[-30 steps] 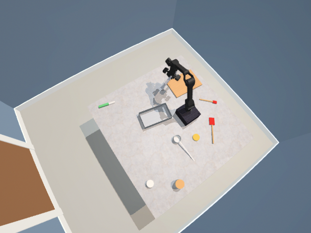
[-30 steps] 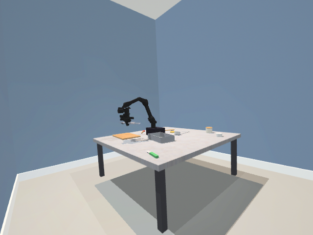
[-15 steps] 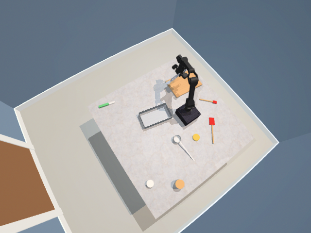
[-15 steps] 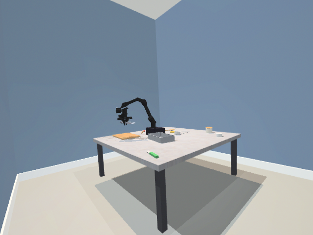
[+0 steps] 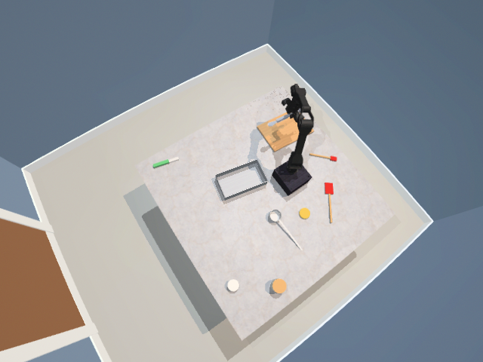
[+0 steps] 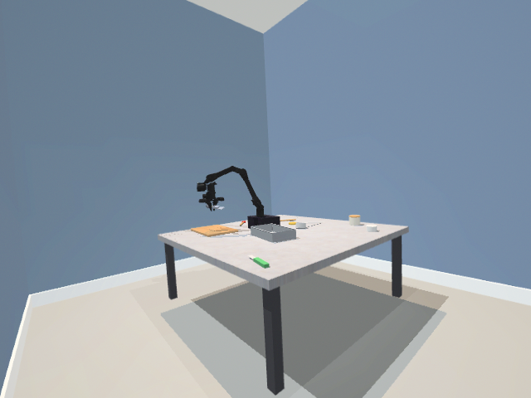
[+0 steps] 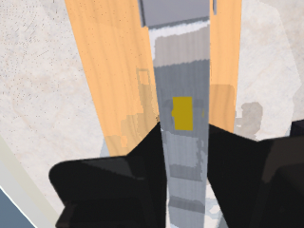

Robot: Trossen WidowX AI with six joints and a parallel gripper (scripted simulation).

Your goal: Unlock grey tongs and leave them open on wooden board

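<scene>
Right now my gripper tip is 4 cm below the yellow lock tab and 3 cm past it. From my gripper tip the other things lie so: yellow disc (61 cm to the left, 21 cm ahead, 15 cm below); wooden board (15 cm below); grey roasting tin (48 cm ahead, 22 cm to the left, 13 cm below).
</scene>
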